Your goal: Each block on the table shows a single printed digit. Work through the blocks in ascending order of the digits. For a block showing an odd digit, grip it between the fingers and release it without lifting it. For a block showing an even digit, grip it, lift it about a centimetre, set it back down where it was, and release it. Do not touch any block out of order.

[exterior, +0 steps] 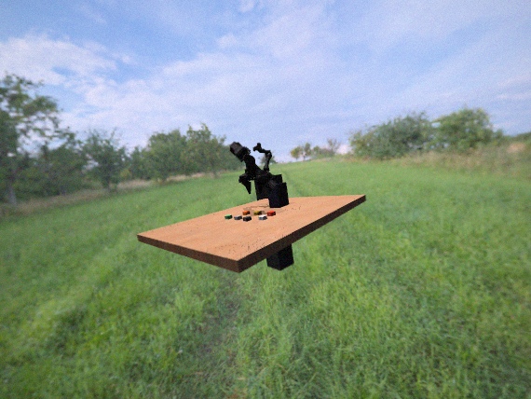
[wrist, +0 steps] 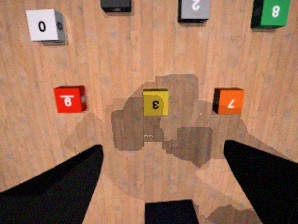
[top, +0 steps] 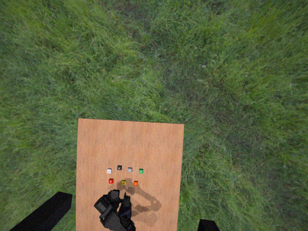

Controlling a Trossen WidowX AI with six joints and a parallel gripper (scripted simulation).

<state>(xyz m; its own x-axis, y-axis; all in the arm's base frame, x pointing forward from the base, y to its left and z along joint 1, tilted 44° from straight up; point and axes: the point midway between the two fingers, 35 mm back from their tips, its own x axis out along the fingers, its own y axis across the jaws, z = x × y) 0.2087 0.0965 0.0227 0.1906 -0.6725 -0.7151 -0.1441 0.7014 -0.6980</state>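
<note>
My gripper tip is 8 cm short of the white block, 14 cm to the right of it and 11 cm above it. Also, from my gripper tip: yellow block (11 cm below); then orange block (2 cm ahead, 10 cm to the right, 11 cm below); then red block (1 cm behind, 11 cm to the left, 11 cm below).
</note>
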